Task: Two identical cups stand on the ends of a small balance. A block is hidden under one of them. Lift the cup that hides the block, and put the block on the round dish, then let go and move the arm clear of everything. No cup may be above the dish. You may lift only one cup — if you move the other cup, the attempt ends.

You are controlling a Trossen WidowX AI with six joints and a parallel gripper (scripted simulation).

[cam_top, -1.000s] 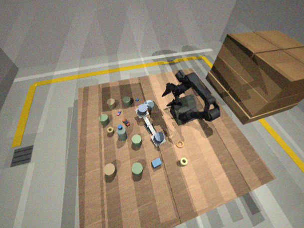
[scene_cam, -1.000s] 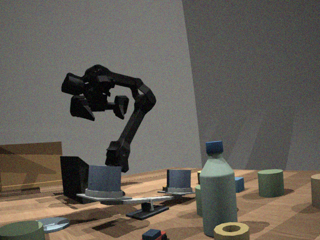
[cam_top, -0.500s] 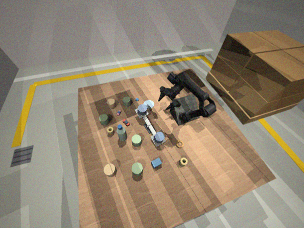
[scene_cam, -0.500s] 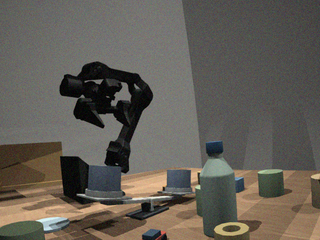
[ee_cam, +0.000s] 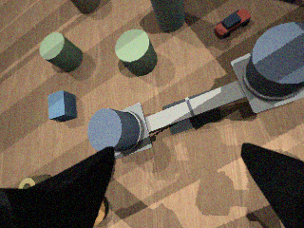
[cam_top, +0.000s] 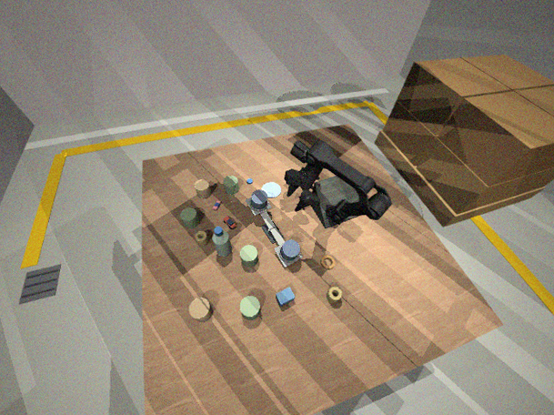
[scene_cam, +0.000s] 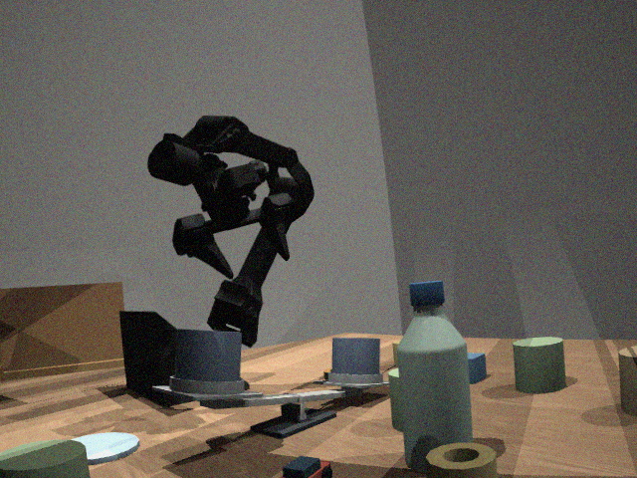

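My gripper tip is 15 cm above the blue-grey cup, 14 cm to the right of it and 2 cm short of it. Also, from my gripper tip: bottle (29 cm ahead, 9 cm below, 4 cm to the left); then balance (18 cm below, 8 cm ahead); then balance beam (17 cm below, 7 cm ahead).
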